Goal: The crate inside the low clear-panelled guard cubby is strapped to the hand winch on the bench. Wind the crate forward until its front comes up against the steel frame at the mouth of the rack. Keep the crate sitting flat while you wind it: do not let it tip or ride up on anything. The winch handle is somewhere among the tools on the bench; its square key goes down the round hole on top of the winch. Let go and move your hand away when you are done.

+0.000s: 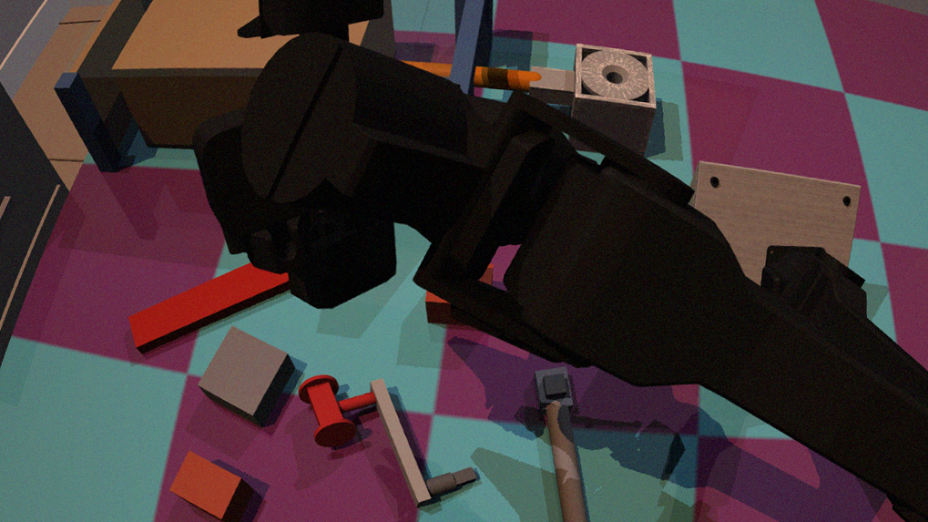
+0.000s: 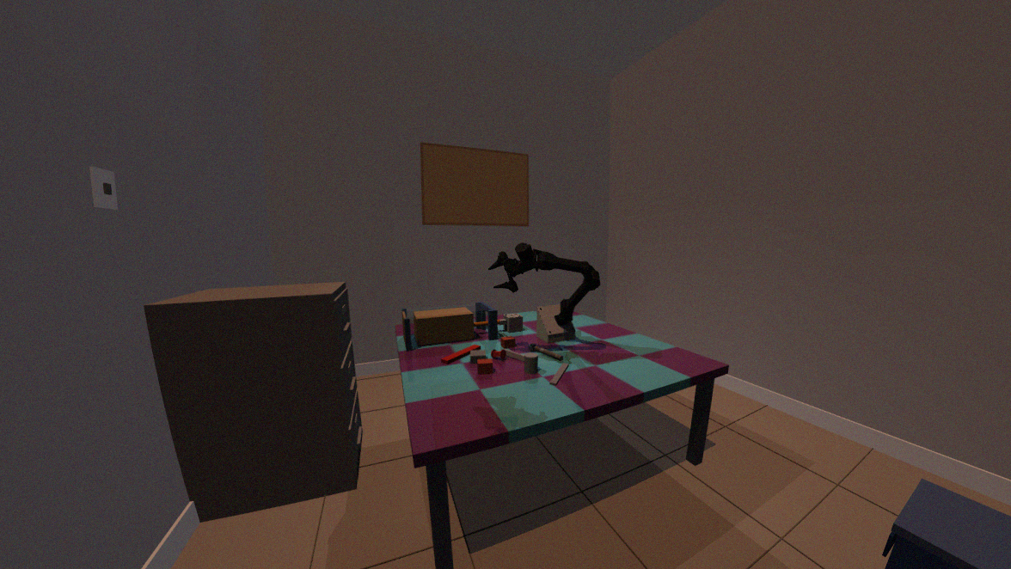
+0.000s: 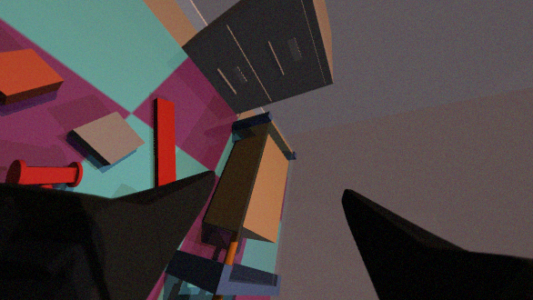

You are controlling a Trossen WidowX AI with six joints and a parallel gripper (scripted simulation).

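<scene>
My gripper tip is 350 mm above the grey crank handle, 80 mm to the right of it and 60 mm past it. From my gripper tip the other things lie so: long red bar 360 mm below, 130 mm ahead, 50 mm to the right; grey cube 340 mm below, 90 mm ahead, 40 mm to the left; red knob 340 mm below, 60 mm to the left, 20 mm behind.
</scene>
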